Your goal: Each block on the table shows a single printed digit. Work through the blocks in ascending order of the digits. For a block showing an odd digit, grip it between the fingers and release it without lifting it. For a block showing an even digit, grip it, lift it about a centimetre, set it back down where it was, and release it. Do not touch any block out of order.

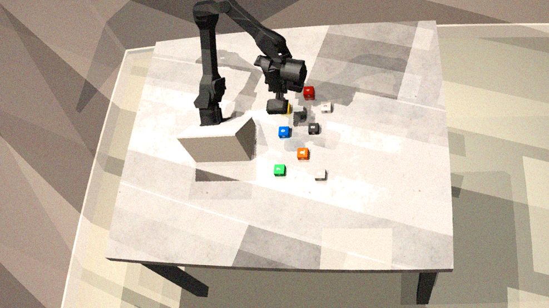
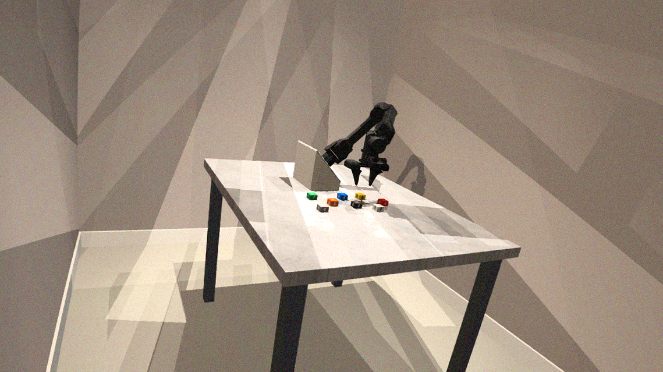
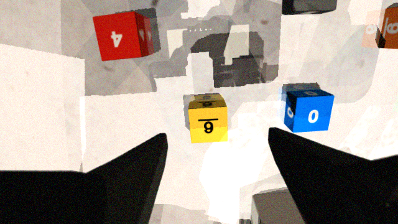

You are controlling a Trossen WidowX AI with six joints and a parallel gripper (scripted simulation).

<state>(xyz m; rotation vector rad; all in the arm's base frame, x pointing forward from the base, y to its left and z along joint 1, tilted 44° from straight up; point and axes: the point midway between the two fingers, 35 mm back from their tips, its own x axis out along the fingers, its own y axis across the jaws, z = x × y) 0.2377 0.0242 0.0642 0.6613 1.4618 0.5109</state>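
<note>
The yellow block lies 1 cm behind my gripper tip, 1 cm to the left of it and 5 cm below it. Round my gripper tip: blue 0 block 1 cm behind, 8 cm to the right, 5 cm below; then dark grey 2 block 8 cm ahead, 8 cm to the right, 5 cm below; then red 4 block 7 cm ahead, 6 cm to the left, 5 cm below.
</note>
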